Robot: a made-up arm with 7 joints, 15 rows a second.
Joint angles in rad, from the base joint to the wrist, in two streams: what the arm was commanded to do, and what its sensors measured. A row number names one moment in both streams.
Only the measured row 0 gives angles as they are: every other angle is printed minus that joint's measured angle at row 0.
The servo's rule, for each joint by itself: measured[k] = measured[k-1] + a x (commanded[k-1-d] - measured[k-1]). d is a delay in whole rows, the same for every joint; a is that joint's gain. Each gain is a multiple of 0.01, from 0.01 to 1. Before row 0 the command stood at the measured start. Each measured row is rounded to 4 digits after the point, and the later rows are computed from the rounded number. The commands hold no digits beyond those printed.
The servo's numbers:
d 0
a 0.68 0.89 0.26 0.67 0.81 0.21 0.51
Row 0, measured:
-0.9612 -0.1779 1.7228 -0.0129 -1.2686 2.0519 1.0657
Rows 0 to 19, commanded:
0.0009 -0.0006 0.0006 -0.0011 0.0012 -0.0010 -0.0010
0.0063 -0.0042 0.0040 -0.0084 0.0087 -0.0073 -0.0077
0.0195 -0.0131 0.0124 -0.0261 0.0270 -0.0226 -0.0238
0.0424 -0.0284 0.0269 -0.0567 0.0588 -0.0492 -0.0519
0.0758 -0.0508 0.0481 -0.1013 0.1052 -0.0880 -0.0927
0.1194 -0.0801 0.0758 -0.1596 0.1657 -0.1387 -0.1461
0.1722 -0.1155 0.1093 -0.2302 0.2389 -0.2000 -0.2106
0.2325 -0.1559 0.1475 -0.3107 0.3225 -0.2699 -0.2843
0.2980 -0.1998 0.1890 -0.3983 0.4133 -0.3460 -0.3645
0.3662 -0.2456 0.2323 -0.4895 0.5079 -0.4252 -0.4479
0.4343 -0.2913 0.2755 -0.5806 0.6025 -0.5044 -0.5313
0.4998 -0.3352 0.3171 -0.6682 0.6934 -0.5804 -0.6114
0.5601 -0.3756 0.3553 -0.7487 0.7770 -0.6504 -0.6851
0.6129 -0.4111 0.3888 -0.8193 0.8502 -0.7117 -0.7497
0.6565 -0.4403 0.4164 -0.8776 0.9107 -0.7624 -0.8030
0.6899 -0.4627 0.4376 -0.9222 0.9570 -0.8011 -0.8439
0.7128 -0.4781 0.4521 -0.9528 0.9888 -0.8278 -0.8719
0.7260 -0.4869 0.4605 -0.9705 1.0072 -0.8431 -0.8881
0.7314 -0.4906 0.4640 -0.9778 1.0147 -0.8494 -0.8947
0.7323 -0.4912 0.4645 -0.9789 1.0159 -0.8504 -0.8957
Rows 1 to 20, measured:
0.0006 -0.0005 0.0002 -0.0007 0.0010 -0.0002 -0.0005
0.0045 -0.0038 0.0012 -0.0059 0.0072 -0.0017 -0.0042
0.0147 -0.0121 0.0041 -0.0194 0.0232 -0.0061 -0.0142
0.0335 -0.0266 0.0100 -0.0444 0.0520 -0.0152 -0.0334
0.0623 -0.0481 0.0199 -0.0825 0.0951 -0.0305 -0.0636
0.1011 -0.0766 0.0344 -0.1342 0.1523 -0.0532 -0.1057
0.1494 -0.1112 0.0539 -0.1985 0.2224 -0.0840 -0.1592
0.2059 -0.1510 0.0782 -0.2737 0.3035 -0.1230 -0.2230
0.2685 -0.1944 0.1070 -0.3572 0.3924 -0.1698 -0.2952
0.3349 -0.2400 0.1396 -0.4458 0.4860 -0.2234 -0.3731
0.4025 -0.2857 0.1749 -0.5361 0.5804 -0.2824 -0.4538
0.4687 -0.3298 0.2119 -0.6246 0.6719 -0.3450 -0.5342
0.5309 -0.3706 0.2492 -0.7077 0.7570 -0.4091 -0.6112
0.5867 -0.4066 0.2855 -0.7825 0.8325 -0.4726 -0.6818
0.6342 -0.4366 0.3195 -0.8462 0.8958 -0.5335 -0.7436
0.6721 -0.4598 0.3502 -0.8971 0.9454 -0.5897 -0.7948
0.6998 -0.4761 0.3767 -0.9344 0.9806 -0.6397 -0.8341
0.7176 -0.4857 0.3985 -0.9586 1.0021 -0.6824 -0.8616
0.7270 -0.4901 0.4155 -0.9715 1.0123 -0.7175 -0.8785
0.7306 -0.4911 0.4282 -0.9765 1.0152 -0.7454 -0.8873

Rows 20 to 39, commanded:
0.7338 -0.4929 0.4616 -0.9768 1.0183 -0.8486 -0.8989
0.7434 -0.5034 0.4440 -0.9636 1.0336 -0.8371 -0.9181
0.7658 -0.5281 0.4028 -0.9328 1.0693 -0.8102 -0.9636
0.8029 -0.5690 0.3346 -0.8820 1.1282 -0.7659 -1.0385
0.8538 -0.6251 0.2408 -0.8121 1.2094 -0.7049 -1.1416
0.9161 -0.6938 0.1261 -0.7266 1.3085 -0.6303 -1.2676
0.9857 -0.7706 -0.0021 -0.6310 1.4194 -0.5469 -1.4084
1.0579 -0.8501 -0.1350 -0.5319 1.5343 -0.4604 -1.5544
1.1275 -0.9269 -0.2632 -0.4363 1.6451 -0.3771 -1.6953
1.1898 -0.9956 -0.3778 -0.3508 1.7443 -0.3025 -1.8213
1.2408 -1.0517 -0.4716 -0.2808 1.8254 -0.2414 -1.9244
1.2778 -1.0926 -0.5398 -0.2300 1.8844 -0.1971 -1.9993
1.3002 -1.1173 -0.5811 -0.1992 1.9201 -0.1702 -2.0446
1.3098 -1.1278 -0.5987 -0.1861 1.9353 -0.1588 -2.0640
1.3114 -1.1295 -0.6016 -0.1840 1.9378 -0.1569 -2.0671
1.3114 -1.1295 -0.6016 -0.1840 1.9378 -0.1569 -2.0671
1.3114 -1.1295 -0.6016 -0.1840 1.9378 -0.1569 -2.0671
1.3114 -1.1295 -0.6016 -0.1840 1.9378 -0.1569 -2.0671
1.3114 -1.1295 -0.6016 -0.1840 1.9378 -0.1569 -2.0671
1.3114 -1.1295 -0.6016 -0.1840 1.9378 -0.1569 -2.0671
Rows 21 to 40, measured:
0.7328 -0.4927 0.4369 -0.9767 1.0177 -0.7671 -0.8932
0.7400 -0.5022 0.4387 -0.9679 1.0306 -0.7818 -0.9059
0.7575 -0.5253 0.4294 -0.9444 1.0619 -0.7878 -0.9353
0.7884 -0.5642 0.4048 -0.9026 1.1156 -0.7832 -0.9879
0.8329 -0.6184 0.3622 -0.8420 1.1916 -0.7668 -1.0663
0.8895 -0.6855 0.3008 -0.7647 1.2863 -0.7381 -1.1690
0.9549 -0.7612 0.2220 -0.6751 1.3941 -0.6979 -1.2911
1.0249 -0.8403 0.1292 -0.5792 1.5077 -0.6480 -1.4254
1.0947 -0.9174 0.0272 -0.4835 1.6190 -0.5911 -1.5630
1.1594 -0.9870 -0.0781 -0.3946 1.7205 -0.5305 -1.6947
1.2148 -1.0446 -0.1804 -0.3184 1.8055 -0.4698 -1.8118
1.2576 -1.0873 -0.2738 -0.2592 1.8694 -0.4125 -1.9074
1.2866 -1.1140 -0.3537 -0.2190 1.9105 -0.3616 -1.9774
1.3024 -1.1263 -0.4174 -0.1970 1.9306 -0.3190 -2.0216
1.3085 -1.1291 -0.4653 -0.1883 1.9364 -0.2850 -2.0448
1.3105 -1.1295 -0.5007 -0.1854 1.9375 -0.2581 -2.0562
1.3111 -1.1295 -0.5269 -0.1845 1.9377 -0.2368 -2.0618
1.3113 -1.1295 -0.5463 -0.1842 1.9378 -0.2200 -2.0645
1.3114 -1.1295 -0.5607 -0.1841 1.9378 -0.2067 -2.0658
1.3114 -1.1295 -0.5713 -0.1840 1.9378 -0.1962 -2.0665

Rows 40 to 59, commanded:
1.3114 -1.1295 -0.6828 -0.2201 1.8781 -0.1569 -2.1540
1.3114 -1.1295 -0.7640 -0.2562 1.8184 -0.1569 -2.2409
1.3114 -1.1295 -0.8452 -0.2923 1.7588 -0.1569 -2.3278
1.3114 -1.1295 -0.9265 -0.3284 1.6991 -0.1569 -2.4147
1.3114 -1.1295 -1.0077 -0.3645 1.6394 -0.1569 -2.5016
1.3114 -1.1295 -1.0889 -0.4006 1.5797 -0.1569 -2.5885
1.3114 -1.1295 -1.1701 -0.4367 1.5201 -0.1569 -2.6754
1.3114 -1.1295 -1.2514 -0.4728 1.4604 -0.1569 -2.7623
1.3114 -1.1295 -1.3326 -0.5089 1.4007 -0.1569 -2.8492
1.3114 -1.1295 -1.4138 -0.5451 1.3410 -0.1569 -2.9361
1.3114 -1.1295 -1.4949 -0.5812 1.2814 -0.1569 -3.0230
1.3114 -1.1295 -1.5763 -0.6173 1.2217 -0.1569 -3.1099
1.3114 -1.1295 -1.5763 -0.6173 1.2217 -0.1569 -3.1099
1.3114 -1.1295 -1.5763 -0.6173 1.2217 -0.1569 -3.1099
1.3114 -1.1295 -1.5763 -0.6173 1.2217 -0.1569 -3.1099
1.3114 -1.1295 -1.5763 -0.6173 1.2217 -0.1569 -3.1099
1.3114 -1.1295 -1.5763 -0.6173 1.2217 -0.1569 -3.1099
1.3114 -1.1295 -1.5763 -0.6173 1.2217 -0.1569 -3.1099
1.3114 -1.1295 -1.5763 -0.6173 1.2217 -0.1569 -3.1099
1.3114 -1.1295 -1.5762 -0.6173 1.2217 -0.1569 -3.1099
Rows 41 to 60, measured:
1.3114 -1.1295 -0.6003 -0.2082 1.8894 -0.1879 -2.1111
1.3114 -1.1295 -0.6429 -0.2404 1.8319 -0.1814 -2.1773
1.3114 -1.1295 -0.6955 -0.2752 1.7727 -0.1763 -2.2541
1.3114 -1.1295 -0.7556 -0.3108 1.7131 -0.1722 -2.3360
1.3114 -1.1295 -0.8211 -0.3468 1.6534 -0.1690 -2.4205
1.3114 -1.1295 -0.8907 -0.3828 1.5937 -0.1665 -2.5062
1.3114 -1.1295 -0.9633 -0.4189 1.5341 -0.1645 -2.5925
1.3114 -1.1295 -1.0382 -0.4550 1.4744 -0.1629 -2.6791
1.3114 -1.1295 -1.1147 -0.4911 1.4147 -0.1616 -2.7659
1.3114 -1.1295 -1.1925 -0.5273 1.3550 -0.1606 -2.8527
1.3114 -1.1295 -1.2711 -0.5634 1.2954 -0.1598 -2.9396
1.3114 -1.1295 -1.3505 -0.5995 1.2357 -0.1592 -3.0265
1.3114 -1.1295 -1.4092 -0.6114 1.2244 -0.1587 -3.0690
1.3114 -1.1295 -1.4526 -0.6154 1.2222 -0.1583 -3.0899
1.3114 -1.1295 -1.4848 -0.6167 1.2218 -0.1580 -3.1001
1.3114 -1.1295 -1.5086 -0.6171 1.2217 -0.1578 -3.1051
1.3114 -1.1295 -1.5262 -0.6172 1.2217 -0.1576 -3.1075
1.3114 -1.1295 -1.5392 -0.6173 1.2217 -0.1575 -3.1087
1.3114 -1.1295 -1.5488 -0.6173 1.2217 -0.1574 -3.1093
1.3114 -1.1295 -1.5559 -0.6173 1.2217 -0.1573 -3.1096

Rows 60 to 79, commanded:
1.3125 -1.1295 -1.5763 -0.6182 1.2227 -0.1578 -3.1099
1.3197 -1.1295 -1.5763 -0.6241 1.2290 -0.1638 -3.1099
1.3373 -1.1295 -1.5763 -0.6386 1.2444 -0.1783 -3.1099
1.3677 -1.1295 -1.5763 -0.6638 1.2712 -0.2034 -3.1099
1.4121 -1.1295 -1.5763 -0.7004 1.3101 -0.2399 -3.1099
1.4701 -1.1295 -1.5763 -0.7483 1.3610 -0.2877 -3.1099
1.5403 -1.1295 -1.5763 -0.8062 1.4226 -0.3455 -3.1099
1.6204 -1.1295 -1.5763 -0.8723 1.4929 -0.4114 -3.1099
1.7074 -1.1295 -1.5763 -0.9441 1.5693 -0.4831 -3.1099
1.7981 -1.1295 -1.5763 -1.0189 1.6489 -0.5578 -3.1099
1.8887 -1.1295 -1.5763 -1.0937 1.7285 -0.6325 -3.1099
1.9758 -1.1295 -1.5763 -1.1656 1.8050 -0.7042 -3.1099
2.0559 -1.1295 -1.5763 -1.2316 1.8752 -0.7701 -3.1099
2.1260 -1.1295 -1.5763 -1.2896 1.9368 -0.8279 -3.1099
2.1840 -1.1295 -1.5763 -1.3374 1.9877 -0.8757 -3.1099
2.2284 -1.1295 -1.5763 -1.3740 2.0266 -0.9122 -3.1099
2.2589 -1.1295 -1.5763 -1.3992 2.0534 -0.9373 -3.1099
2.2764 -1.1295 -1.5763 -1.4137 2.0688 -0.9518 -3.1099
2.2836 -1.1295 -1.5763 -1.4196 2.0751 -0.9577 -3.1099
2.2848 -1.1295 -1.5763 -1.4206 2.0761 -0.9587 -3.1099
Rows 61 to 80, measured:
1.3121 -1.1295 -1.5612 -0.6179 1.2225 -0.1574 -3.1098
1.3173 -1.1295 -1.5651 -0.6221 1.2278 -0.1587 -3.1099
1.3309 -1.1295 -1.5680 -0.6332 1.2412 -0.1628 -3.1099
1.3559 -1.1295 -1.5702 -0.6537 1.2655 -0.1713 -3.1099
1.3941 -1.1295 -1.5718 -0.6850 1.3016 -0.1857 -3.1099
1.4458 -1.1295 -1.5730 -0.7274 1.3497 -0.2071 -3.1099
1.5101 -1.1295 -1.5739 -0.7802 1.4087 -0.2362 -3.1099
1.5851 -1.1295 -1.5745 -0.8419 1.4769 -0.2730 -3.1099
1.6683 -1.1295 -1.5750 -0.9104 1.5517 -0.3171 -3.1099
1.7566 -1.1295 -1.5753 -0.9831 1.6304 -0.3676 -3.1099
1.8464 -1.1295 -1.5756 -1.0572 1.7099 -0.4232 -3.1099
1.9344 -1.1295 -1.5758 -1.1298 1.7869 -0.4822 -3.1099
2.0170 -1.1295 -1.5759 -1.1980 1.8584 -0.5427 -3.1099
2.0911 -1.1295 -1.5760 -1.2594 1.9219 -0.6026 -3.1099
2.1543 -1.1295 -1.5761 -1.3117 1.9752 -0.6600 -3.1099
2.2047 -1.1295 -1.5762 -1.3534 2.0168 -0.7130 -3.1099
2.2416 -1.1295 -1.5762 -1.3841 2.0464 -0.7601 -3.1099
2.2653 -1.1295 -1.5762 -1.4039 2.0645 -0.8004 -3.1099
2.2777 -1.1295 -1.5762 -1.4144 2.0731 -0.8334 -3.1099
2.2825 -1.1295 -1.5762 -1.4186 2.0755 -0.8597 -3.1099

